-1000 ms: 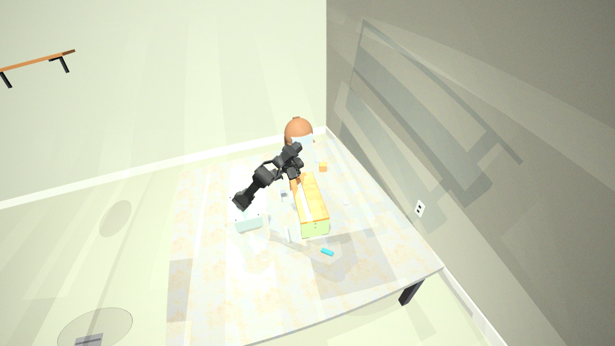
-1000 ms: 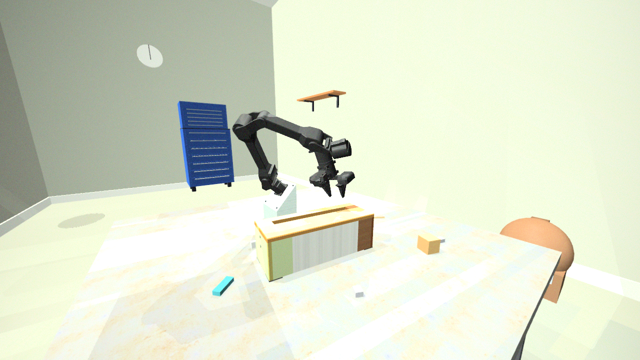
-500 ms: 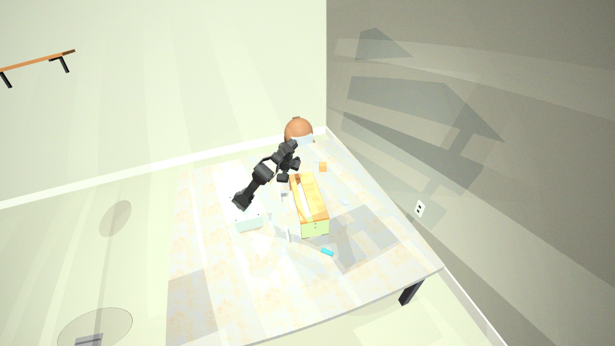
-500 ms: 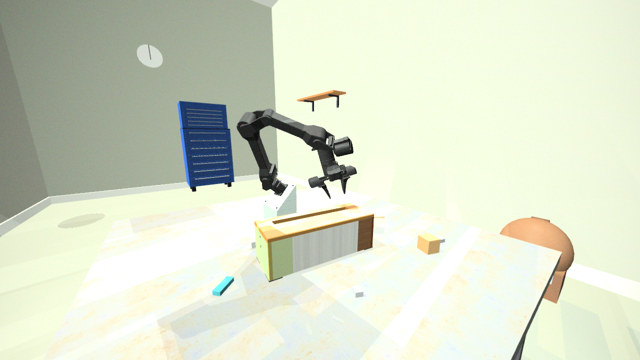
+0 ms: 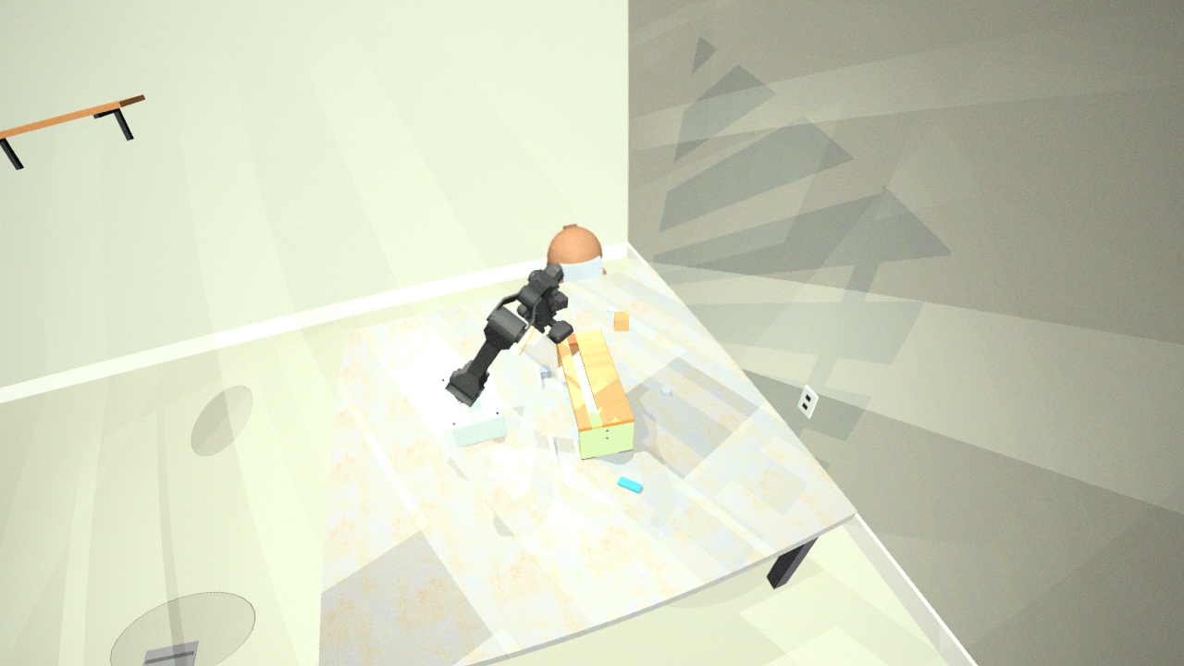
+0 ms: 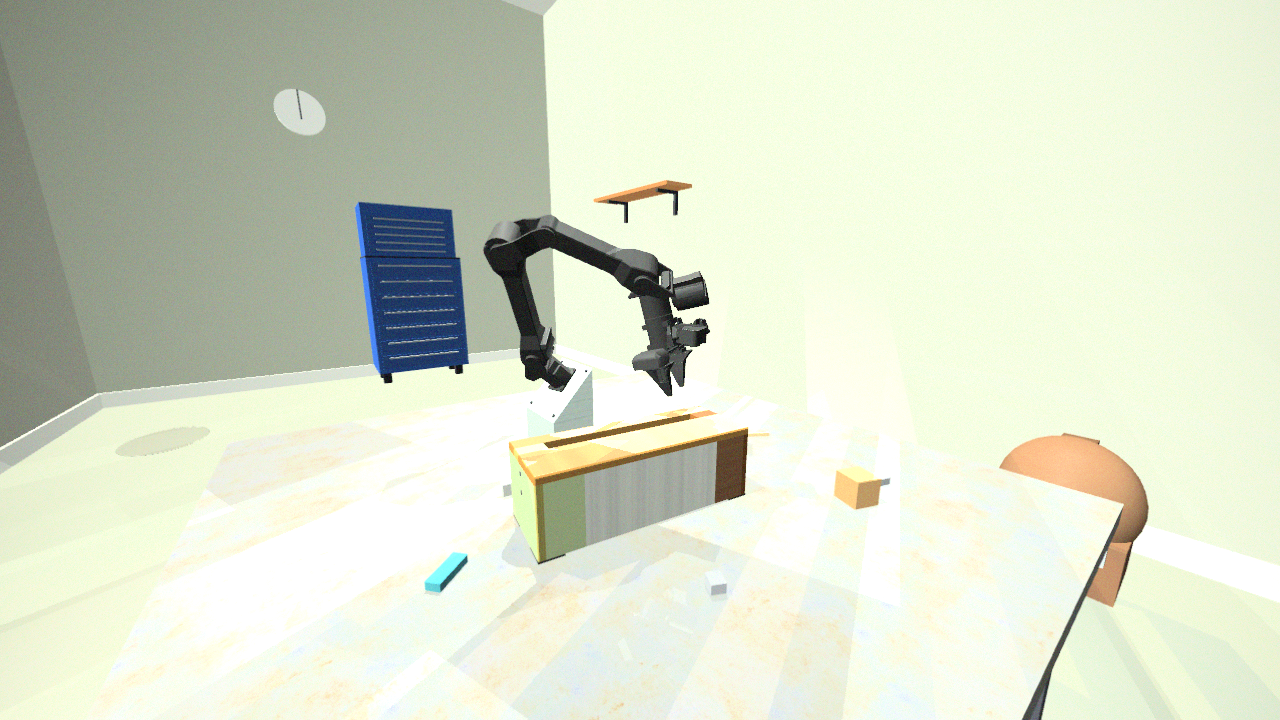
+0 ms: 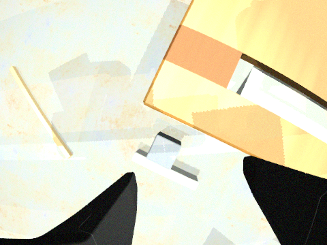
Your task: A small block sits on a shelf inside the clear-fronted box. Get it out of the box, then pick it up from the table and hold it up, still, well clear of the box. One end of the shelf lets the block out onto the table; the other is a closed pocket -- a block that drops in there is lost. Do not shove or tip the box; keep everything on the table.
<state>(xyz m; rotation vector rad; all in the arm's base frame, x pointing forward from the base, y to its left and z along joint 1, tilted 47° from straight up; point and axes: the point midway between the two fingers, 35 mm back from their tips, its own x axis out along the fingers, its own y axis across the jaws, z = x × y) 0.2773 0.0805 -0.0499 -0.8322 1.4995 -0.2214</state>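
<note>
My gripper tip is 140 mm above the grey block, 20 mm to the right of it and 20 mm past it. From my gripper tip the other things lie so: thin wooden stick 220 mm to the left, 160 mm below, 20 mm behind; orange cube 310 mm ahead, 140 mm to the left, 140 mm below.
</note>
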